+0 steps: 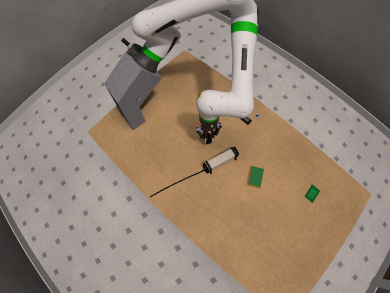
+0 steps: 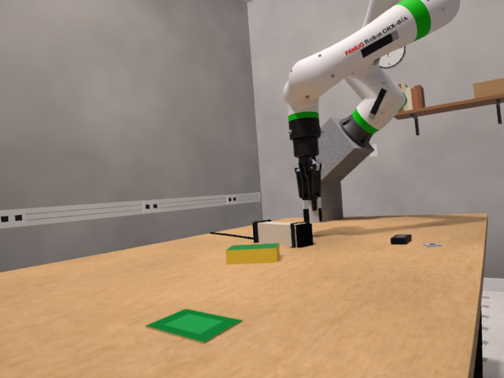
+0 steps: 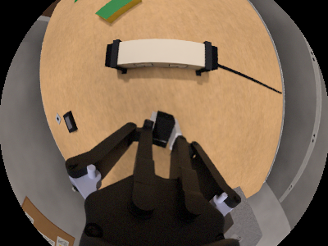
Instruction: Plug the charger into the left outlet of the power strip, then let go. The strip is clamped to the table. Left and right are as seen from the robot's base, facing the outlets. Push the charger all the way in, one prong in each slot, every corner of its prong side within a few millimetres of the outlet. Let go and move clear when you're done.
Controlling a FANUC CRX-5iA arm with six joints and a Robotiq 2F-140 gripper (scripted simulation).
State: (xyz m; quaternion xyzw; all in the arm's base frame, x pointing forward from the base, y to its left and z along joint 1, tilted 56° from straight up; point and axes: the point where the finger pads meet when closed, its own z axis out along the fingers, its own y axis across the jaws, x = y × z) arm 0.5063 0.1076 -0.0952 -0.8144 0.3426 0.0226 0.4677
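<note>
The charger is 10 mm behind my hand, 10 mm to the left of it and 10 mm below it. Also, from my hand: tiny grey square 110 mm ahead, 340 mm to the left, 80 mm below; then flat green tile 660 mm ahead, 150 mm to the left, 80 mm below; then green-topped yellow block 330 mm ahead, 10 mm to the left, 60 mm below.
</note>
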